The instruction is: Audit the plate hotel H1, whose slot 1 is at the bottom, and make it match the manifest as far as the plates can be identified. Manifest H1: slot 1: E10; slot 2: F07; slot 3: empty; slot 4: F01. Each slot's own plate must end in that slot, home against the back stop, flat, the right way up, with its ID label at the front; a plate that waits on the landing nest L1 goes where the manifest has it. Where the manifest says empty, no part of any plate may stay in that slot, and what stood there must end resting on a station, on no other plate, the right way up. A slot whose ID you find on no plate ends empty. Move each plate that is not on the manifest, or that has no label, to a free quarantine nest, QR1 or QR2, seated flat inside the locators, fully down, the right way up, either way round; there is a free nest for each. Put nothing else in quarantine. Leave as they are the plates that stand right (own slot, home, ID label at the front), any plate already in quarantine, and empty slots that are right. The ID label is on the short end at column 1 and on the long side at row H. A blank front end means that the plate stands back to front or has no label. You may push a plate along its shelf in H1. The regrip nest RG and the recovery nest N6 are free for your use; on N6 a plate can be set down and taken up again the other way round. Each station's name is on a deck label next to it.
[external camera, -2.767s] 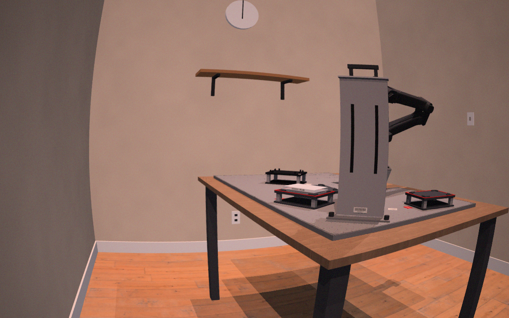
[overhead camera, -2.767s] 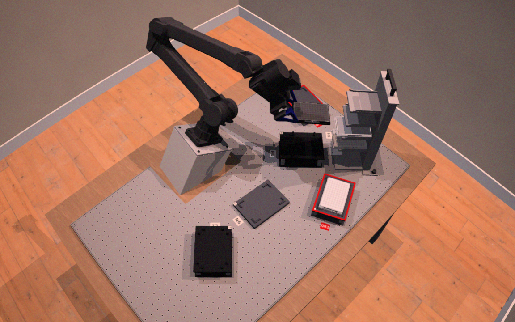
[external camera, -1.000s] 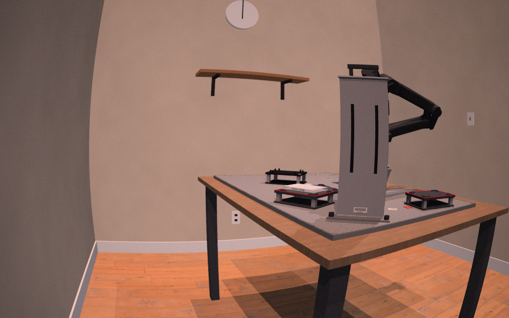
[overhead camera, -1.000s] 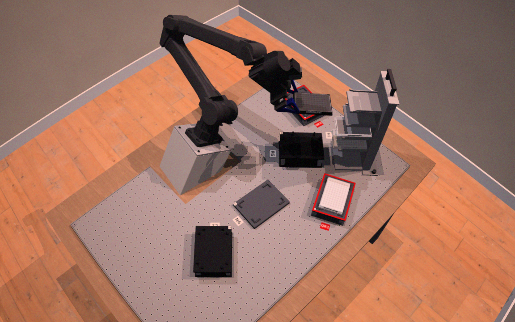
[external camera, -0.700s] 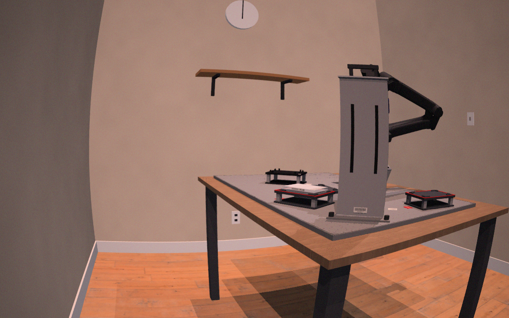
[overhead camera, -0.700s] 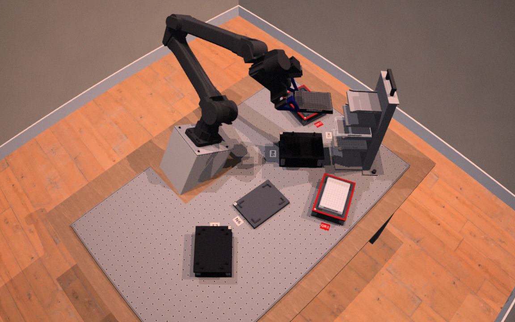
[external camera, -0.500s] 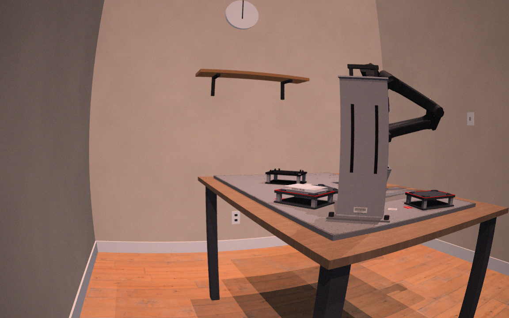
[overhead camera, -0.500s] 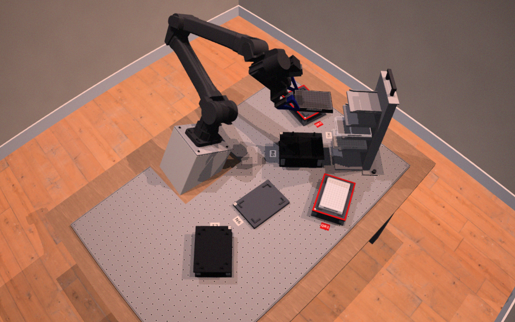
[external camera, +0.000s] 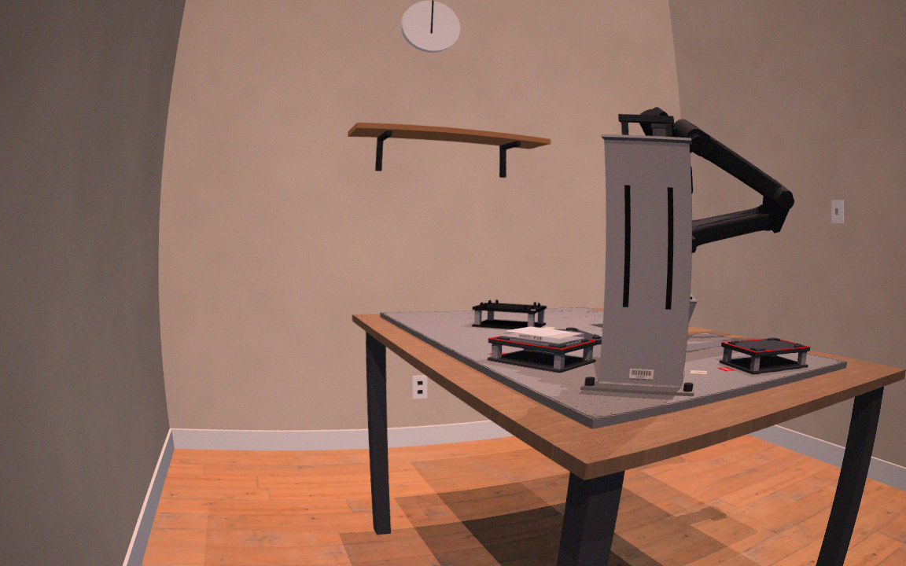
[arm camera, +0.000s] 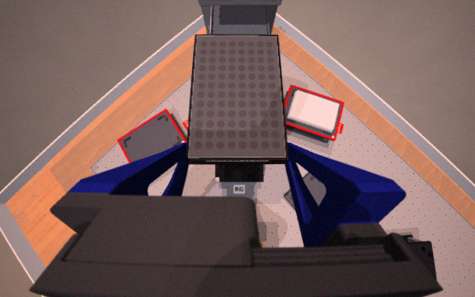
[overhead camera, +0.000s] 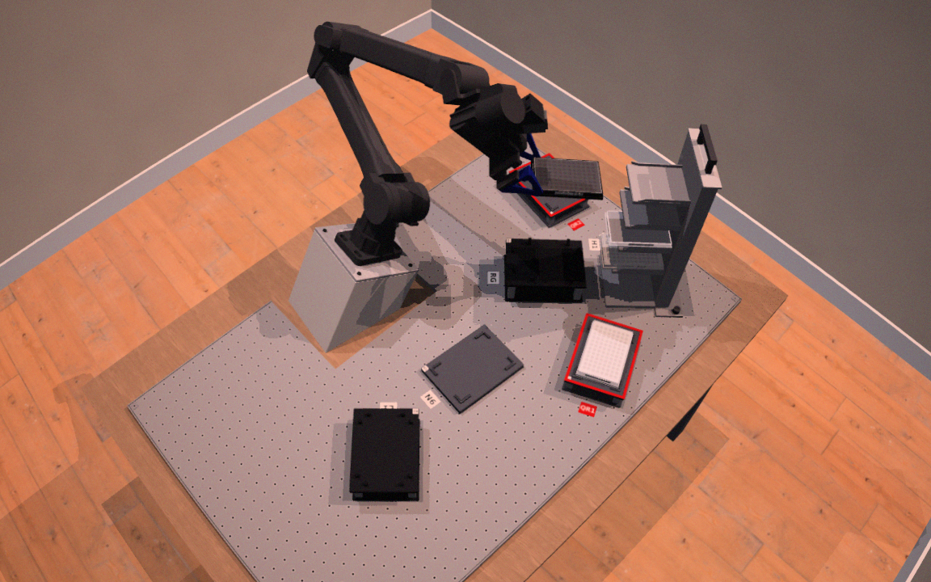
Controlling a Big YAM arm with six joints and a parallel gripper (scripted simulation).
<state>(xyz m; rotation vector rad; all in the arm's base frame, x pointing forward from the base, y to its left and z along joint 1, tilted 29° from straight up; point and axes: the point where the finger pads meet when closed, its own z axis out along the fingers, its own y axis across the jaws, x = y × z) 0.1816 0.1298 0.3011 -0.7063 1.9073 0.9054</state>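
The black plate lies 4 cm to the left of my hand, 4 cm ahead of it and 1 cm below it. Round my hand: H1 deck label 32 cm below, 19 cm to the left, 4 cm ahead; black regrip nest RG 26 cm below, 3 cm to the left, 3 cm ahead; hotel back wall 22 cm to the left, 19 cm ahead, 13 cm below.
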